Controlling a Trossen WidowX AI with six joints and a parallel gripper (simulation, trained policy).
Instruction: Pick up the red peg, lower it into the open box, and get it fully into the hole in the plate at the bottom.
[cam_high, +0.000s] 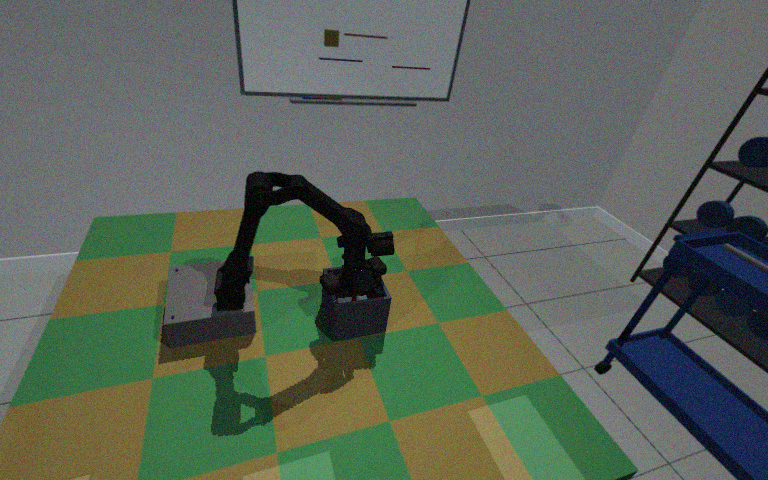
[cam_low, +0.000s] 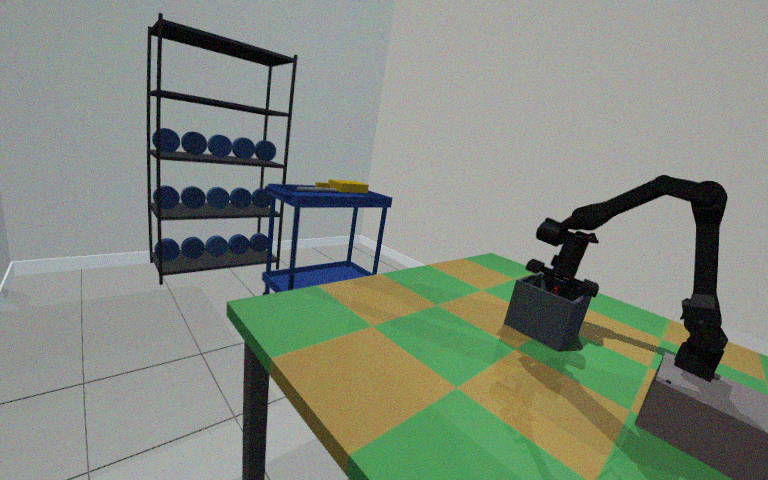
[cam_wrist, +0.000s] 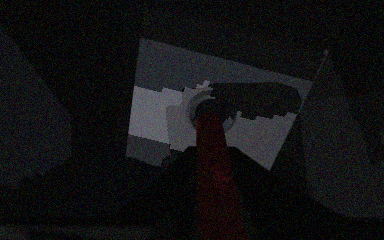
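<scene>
Right now the red peg is 2 cm above my gripper tip. The rest, counted from my gripper tip: light grey plate (1 cm to the right, 4 cm below).
</scene>
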